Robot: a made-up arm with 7 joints. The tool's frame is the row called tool. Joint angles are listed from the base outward. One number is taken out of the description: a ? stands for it. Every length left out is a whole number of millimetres.
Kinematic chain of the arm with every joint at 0, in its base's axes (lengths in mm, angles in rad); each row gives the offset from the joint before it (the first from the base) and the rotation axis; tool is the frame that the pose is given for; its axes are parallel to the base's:
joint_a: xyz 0 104 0 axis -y
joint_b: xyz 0 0 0 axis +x
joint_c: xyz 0 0 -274 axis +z
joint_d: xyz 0 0 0 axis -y
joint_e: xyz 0 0 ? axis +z
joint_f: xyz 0 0 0 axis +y
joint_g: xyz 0 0 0 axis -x
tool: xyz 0 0 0
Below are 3 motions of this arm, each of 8 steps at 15 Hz.
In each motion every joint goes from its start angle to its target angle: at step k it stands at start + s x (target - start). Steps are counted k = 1, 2, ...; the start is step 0. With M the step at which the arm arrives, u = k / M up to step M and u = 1 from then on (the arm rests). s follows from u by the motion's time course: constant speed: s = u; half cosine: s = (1 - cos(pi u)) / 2; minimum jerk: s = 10 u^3 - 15 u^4 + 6 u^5.
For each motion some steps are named. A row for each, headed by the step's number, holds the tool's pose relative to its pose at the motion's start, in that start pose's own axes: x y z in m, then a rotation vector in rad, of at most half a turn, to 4 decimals.
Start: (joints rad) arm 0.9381 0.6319 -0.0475 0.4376 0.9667 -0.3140 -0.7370
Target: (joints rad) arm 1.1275 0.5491 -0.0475 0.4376 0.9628 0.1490 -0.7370
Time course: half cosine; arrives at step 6
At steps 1, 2, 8:
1: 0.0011 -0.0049 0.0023 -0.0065 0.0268 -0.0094
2: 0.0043 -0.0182 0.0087 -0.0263 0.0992 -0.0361
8: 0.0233 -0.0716 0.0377 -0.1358 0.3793 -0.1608

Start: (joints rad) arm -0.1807 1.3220 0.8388 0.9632 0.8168 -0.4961 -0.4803
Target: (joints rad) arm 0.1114 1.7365 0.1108 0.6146 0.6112 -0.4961 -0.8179
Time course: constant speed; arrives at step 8
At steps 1, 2, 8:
1: 0.0006 -0.0084 -0.0082 -0.0130 -0.0135 -0.0661
2: 0.0026 -0.0145 -0.0169 -0.0226 -0.0351 -0.1371
8: 0.0465 -0.0020 -0.0833 0.0123 -0.3101 -0.6346

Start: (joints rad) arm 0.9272 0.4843 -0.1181 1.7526 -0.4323 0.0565 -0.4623
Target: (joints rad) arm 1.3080 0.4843 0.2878 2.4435 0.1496 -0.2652 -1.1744
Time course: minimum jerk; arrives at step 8
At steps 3, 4, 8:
3: 0.0421 0.0494 -0.0363 0.4347 -0.1958 0.2562
4: 0.0766 0.0920 -0.0484 0.7608 -0.3638 0.4859
8: 0.1433 0.1724 -0.0237 1.3248 -0.7617 1.0847

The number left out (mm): -236
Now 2 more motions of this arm.
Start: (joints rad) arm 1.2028 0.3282 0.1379 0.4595 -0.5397 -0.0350 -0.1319
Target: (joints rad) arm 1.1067 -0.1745 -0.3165 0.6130 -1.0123 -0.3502 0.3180
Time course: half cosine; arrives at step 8
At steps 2, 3, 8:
2: 0.0171 -0.0380 0.0091 -0.1513 -0.1084 -0.0845
3: 0.0371 -0.0790 0.0233 -0.3172 -0.2328 -0.1771
8: 0.1339 -0.2269 0.1295 -0.9438 -0.8210 -0.5917

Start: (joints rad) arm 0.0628 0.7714 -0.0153 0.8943 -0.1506 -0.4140 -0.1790
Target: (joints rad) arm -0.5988 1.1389 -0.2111 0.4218 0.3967 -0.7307 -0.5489
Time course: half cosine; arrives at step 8
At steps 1, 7, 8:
1: -0.0091 0.0011 0.0084 -0.0026 0.0221 -0.0029
7: -0.1309 0.1477 0.2055 0.1203 0.4472 -0.3410
8: -0.1312 0.1574 0.2108 0.1302 0.4539 -0.3655

